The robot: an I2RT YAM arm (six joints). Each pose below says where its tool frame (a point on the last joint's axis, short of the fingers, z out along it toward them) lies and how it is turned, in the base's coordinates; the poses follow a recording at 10 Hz.
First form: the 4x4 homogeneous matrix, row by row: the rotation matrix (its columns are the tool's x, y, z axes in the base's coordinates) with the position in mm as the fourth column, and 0 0 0 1 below. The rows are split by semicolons.
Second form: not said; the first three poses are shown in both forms.
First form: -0.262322 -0.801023 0.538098 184.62; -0.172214 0.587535 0.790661 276.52; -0.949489 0.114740 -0.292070 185.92; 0 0 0 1
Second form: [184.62 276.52 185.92 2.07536 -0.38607 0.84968 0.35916]
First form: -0.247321 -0.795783 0.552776 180.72; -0.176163 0.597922 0.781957 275.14; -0.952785 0.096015 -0.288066 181.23; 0 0 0 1
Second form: [180.72 275.14 181.23 2.05865 -0.38827 0.85220 0.35073]
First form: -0.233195 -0.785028 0.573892 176.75; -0.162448 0.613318 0.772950 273.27; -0.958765 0.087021 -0.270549 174.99; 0 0 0 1
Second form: [176.75 273.27 174.99 2.03221 -0.38302 0.85583 0.34764]
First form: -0.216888 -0.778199 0.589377 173.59; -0.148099 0.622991 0.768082 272.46; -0.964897 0.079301 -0.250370 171.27; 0 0 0 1
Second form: [173.59 272.46 171.27 2.00659 -0.37990 0.85726 0.34753]
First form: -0.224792 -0.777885 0.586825 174.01; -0.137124 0.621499 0.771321 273.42; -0.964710 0.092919 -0.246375 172.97; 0 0 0 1
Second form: [174.01 273.42 172.97 2.00957 -0.37470 0.85694 0.35391]
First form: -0.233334 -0.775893 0.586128 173.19; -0.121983 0.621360 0.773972 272.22; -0.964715 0.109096 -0.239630 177.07; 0 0 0 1
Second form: [173.19 272.22 177.07 2.01064 -0.36741 0.85699 0.36135]
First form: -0.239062 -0.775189 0.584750 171.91; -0.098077 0.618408 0.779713 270.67; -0.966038 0.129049 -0.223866 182.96; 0 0 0 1
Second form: [171.91 270.67 182.96 2.00673 -0.35890 0.85539 0.37349]
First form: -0.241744 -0.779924 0.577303 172.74; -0.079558 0.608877 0.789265 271.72; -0.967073 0.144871 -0.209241 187.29; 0 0 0 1
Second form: [172.74 271.72 187.29 2.00540 -0.35522 0.85133 0.38607]
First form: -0.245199 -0.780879 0.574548 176.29; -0.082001 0.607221 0.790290 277.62; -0.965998 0.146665 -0.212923 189.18; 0 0 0 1
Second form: [176.29 277.62 189.18 2.01026 -0.35560 0.85115 0.38613]
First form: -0.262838 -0.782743 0.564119 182.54; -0.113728 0.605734 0.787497 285.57; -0.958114 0.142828 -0.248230 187.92; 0 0 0 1
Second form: [182.54 285.57 187.92 2.04055 -0.36149 0.85358 0.37514]
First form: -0.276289 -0.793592 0.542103 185.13; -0.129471 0.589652 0.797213 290.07; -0.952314 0.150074 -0.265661 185.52; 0 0 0 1
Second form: [185.13 290.07 185.52 2.06707 -0.36796 0.84971 0.37761]
